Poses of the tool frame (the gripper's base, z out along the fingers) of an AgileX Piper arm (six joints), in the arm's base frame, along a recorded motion.
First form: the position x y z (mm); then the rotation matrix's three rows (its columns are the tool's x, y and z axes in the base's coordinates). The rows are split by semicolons.
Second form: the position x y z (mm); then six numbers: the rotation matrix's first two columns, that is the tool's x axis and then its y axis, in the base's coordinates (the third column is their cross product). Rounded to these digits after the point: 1 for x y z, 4 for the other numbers.
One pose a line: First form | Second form
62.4 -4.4 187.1; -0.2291 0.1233 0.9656; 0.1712 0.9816 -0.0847; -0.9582 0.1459 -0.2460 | 62.4 -4.4 187.1 -0.2291 0.1712 -0.9582 0.1233 0.9816 0.1459
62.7 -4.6 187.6; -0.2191 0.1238 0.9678; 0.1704 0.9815 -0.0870; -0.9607 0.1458 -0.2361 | 62.7 -4.6 187.6 -0.2191 0.1704 -0.9607 0.1238 0.9815 0.1458
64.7 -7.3 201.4; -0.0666 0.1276 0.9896; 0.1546 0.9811 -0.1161; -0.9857 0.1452 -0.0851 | 64.7 -7.3 201.4 -0.0666 0.1546 -0.9857 0.1276 0.9811 0.1452
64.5 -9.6 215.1; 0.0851 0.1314 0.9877; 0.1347 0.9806 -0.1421; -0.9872 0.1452 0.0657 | 64.5 -9.6 215.1 0.0851 0.1347 -0.9872 0.1314 0.9806 0.1452
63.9 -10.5 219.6; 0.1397 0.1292 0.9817; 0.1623 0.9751 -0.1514; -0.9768 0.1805 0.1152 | 63.9 -10.5 219.6 0.1397 0.1623 -0.9768 0.1292 0.9751 0.1805
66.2 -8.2 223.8; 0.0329 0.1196 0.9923; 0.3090 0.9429 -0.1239; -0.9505 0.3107 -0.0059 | 66.2 -8.2 223.8 0.0329 0.3090 -0.9505 0.1196 0.9429 0.3107
